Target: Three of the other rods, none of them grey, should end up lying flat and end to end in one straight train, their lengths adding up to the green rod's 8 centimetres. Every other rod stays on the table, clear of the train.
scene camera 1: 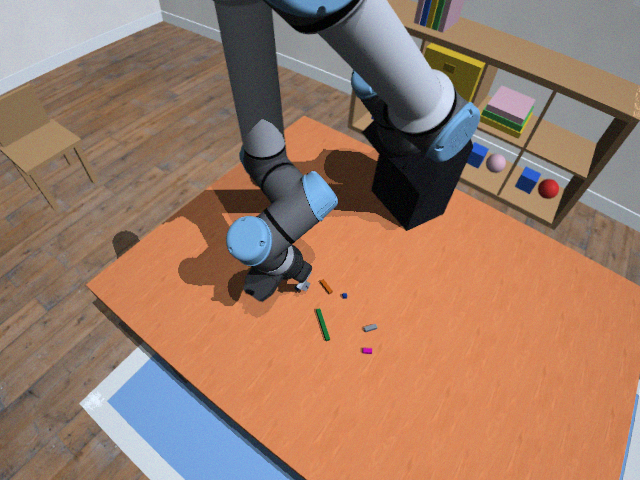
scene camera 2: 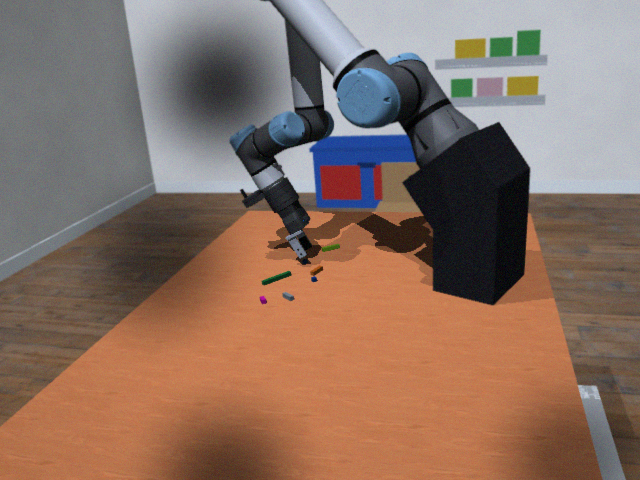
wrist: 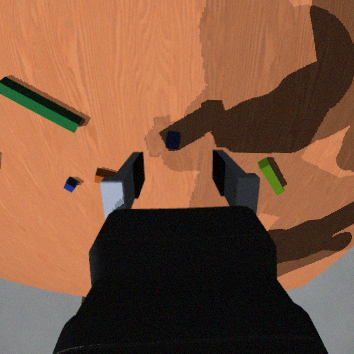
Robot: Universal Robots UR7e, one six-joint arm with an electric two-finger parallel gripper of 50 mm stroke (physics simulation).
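Frame: origin at the arm's base, x right, y ahead, z up, level; millimetres.
Seen in the pictures: gripper, fingertip midpoint: (scene camera 1: 297, 280) (scene camera 2: 306, 252) (wrist: 177, 164); arm's base, link origin: (scene camera 2: 450, 151).
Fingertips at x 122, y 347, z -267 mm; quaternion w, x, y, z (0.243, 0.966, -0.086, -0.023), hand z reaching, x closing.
Pixels of each thing's top centre, then the offset from my fingertips to it. Level surfaces: height alone.
- dark blue cube, top centre: (wrist: 172, 143) (scene camera 2: 304, 259) dx -3, dy +5, dz -19 mm
- orange rod, top centre: (wrist: 114, 183) (scene camera 1: 326, 285) (scene camera 2: 316, 268) dx -65, dy -29, dz -19 mm
- second blue cube, top centre: (wrist: 68, 187) (scene camera 2: 313, 277) (scene camera 1: 345, 294) dx -116, dy -25, dz -19 mm
- lime rod, top centre: (wrist: 273, 180) (scene camera 2: 330, 246) dx +85, dy -58, dz -19 mm
- green rod, top centre: (wrist: 34, 106) (scene camera 1: 323, 323) (scene camera 2: 276, 276) dx -99, dy +68, dz -19 mm
- grey rod, top centre: (scene camera 2: 288, 294) (scene camera 1: 370, 327) dx -203, dy +28, dz -19 mm
- magenta rod, top centre: (scene camera 2: 262, 298) (scene camera 1: 367, 350) dx -216, dy +84, dz -19 mm
- orange table, surface height: dz -29 mm
My gripper (scene camera 1: 302, 285) (scene camera 2: 302, 253) (wrist: 177, 164) is open and tilted, low over the table. A dark blue cube (scene camera 2: 305, 261) (wrist: 173, 140) lies in shadow just beyond the fingertips, near the line of the gap; the gripper hides it in scene camera 1. The orange rod (scene camera 1: 325, 286) (scene camera 2: 316, 270) (wrist: 100, 175) is partly behind one finger in the wrist view. A second blue cube (scene camera 1: 344, 295) (scene camera 2: 313, 279) (wrist: 70, 184) lies beside it. The lime rod (scene camera 2: 330, 248) (wrist: 271, 176) lies on the other side. The green rod (scene camera 1: 322, 324) (scene camera 2: 276, 277) (wrist: 40, 106) lies flat, apart.
A grey rod (scene camera 1: 370, 327) (scene camera 2: 288, 296) and a magenta rod (scene camera 1: 367, 350) (scene camera 2: 263, 299) lie apart on the orange table (scene camera 1: 465, 335) (scene camera 2: 361, 361). The black arm base (scene camera 1: 413, 191) (scene camera 2: 475, 222) stands at the table's side. The arm's shadow falls around the gripper.
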